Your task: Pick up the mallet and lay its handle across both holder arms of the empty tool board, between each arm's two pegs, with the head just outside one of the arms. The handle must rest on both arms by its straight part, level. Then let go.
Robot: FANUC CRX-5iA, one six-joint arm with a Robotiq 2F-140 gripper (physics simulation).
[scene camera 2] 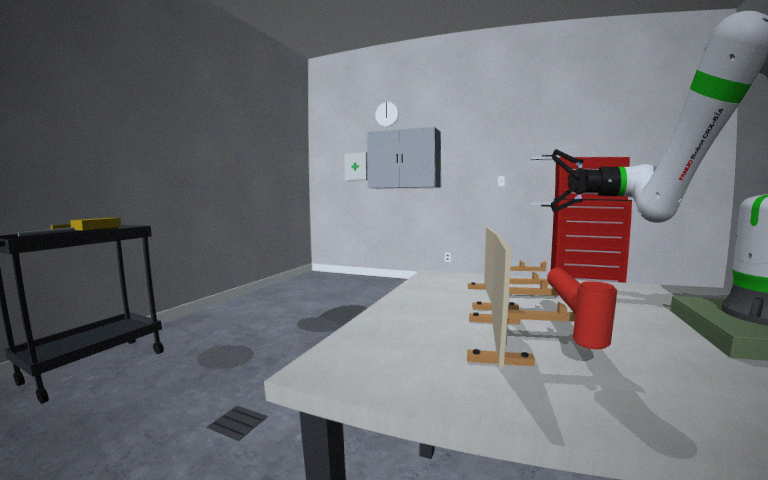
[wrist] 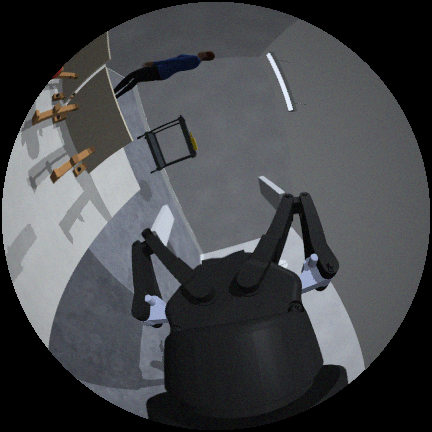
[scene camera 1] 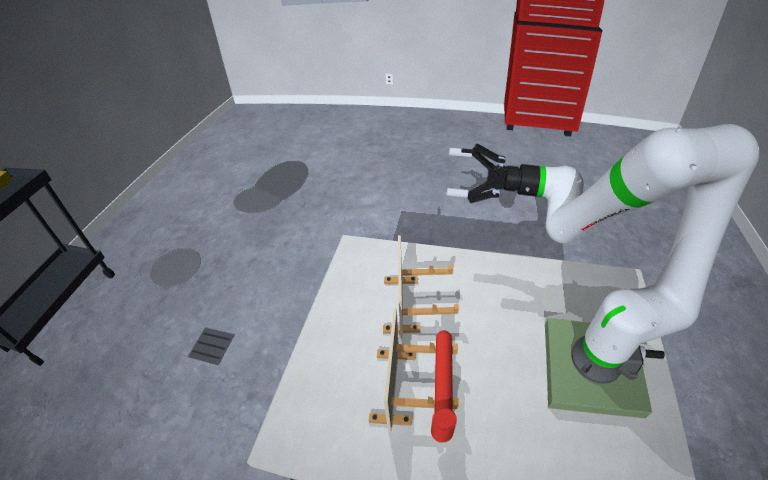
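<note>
The red mallet lies across both arms of the nearer tool board, its head beyond the arm nearest scene camera 2. The empty tool board stands behind it, in line. Its two orange arms, the far arm and the other arm, carry pegs and hold nothing. This board is mostly hidden in scene camera 2. My gripper is open and empty, high above board level and away from the mallet, fingers level.
The boards stand on the pale table. The arm's green base block is on the right. A red drawer cabinet stands behind. A person and a black trolley are beyond the table.
</note>
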